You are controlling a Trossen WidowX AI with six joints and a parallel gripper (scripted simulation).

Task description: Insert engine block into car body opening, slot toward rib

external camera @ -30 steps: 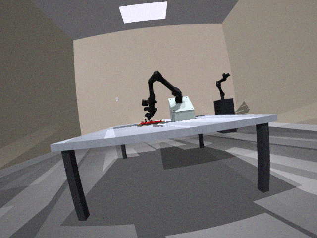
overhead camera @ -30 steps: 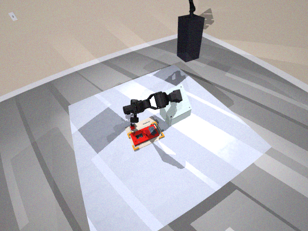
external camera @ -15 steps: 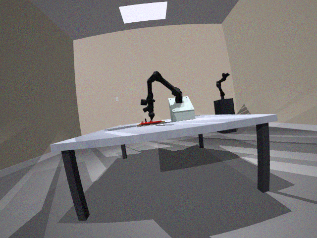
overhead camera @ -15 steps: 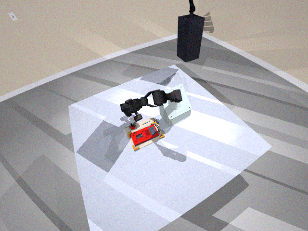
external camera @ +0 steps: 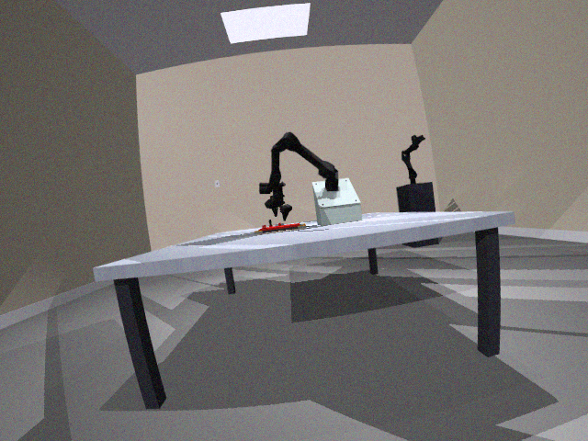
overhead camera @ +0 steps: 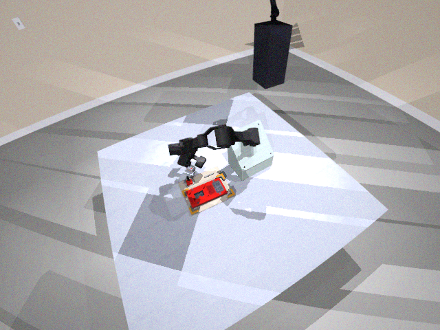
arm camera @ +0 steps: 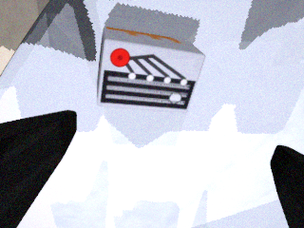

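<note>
Right now the grey engine block is 5 cm below my gripper tip and 1 cm to the left of it.
</note>
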